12 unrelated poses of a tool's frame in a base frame.
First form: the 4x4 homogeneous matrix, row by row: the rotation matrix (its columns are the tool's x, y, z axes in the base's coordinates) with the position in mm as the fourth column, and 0 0 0 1 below. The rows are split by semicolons.
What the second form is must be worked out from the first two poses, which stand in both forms.
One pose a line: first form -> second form
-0.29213, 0.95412, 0.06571, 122; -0.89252, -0.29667, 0.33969, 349; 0.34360, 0.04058, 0.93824, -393; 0, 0, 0, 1 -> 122, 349, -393, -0.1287, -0.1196, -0.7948, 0.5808
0.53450, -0.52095, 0.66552, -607; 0.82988, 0.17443, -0.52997, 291; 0.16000, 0.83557, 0.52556, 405; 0, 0, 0, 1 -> -607, 291, 405, 0.4568, 0.1691, 0.4518, 0.7474
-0.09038, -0.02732, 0.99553, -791; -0.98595, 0.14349, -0.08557, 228; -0.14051, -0.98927, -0.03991, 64; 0, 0, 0, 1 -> -791, 228, 64, -0.4489, 0.5643, -0.4762, 0.5033
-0.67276, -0.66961, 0.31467, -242; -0.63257, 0.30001, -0.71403, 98; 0.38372, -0.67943, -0.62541, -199; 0, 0, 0, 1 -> -242, 98, -199, 0.4039, -0.8059, 0.4322, 0.0214
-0.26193, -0.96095, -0.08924, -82; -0.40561, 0.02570, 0.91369, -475; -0.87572, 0.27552, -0.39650, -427; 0, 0, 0, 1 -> -82, -475, -427, -0.5265, 0.6489, 0.4582, 0.3030
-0.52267, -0.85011, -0.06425, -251; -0.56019, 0.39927, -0.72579, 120; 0.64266, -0.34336, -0.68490, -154; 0, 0, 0, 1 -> -251, 120, -154, 0.4367, -0.8073, 0.3311, 0.2189
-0.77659, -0.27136, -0.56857, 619; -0.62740, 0.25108, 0.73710, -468; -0.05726, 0.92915, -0.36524, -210; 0, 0, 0, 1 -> 619, -468, -210, 0.2905, -0.7735, -0.5386, 0.1653
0.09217, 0.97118, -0.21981, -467; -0.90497, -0.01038, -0.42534, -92; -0.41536, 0.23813, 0.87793, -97; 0, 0, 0, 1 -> -467, -92, -97, 0.2370, 0.0698, -0.6701, 0.7000
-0.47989, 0.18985, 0.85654, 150; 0.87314, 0.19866, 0.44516, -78; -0.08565, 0.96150, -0.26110, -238; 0, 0, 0, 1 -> 150, -78, -238, 0.3816, 0.6964, 0.5050, 0.3383
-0.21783, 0.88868, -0.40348, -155; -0.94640, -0.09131, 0.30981, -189; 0.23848, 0.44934, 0.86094, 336; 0, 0, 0, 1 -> -155, -189, 336, 0.0560, -0.2577, -0.7366, 0.6229
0.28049, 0.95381, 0.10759, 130; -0.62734, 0.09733, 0.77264, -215; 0.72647, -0.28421, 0.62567, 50; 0, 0, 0, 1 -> 130, -215, 50, -0.3733, -0.2186, -0.5585, 0.7077
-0.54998, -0.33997, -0.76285, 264; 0.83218, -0.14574, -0.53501, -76; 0.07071, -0.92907, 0.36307, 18; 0, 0, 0, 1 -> 264, -76, 18, -0.2412, -0.5102, 0.7174, 0.4085
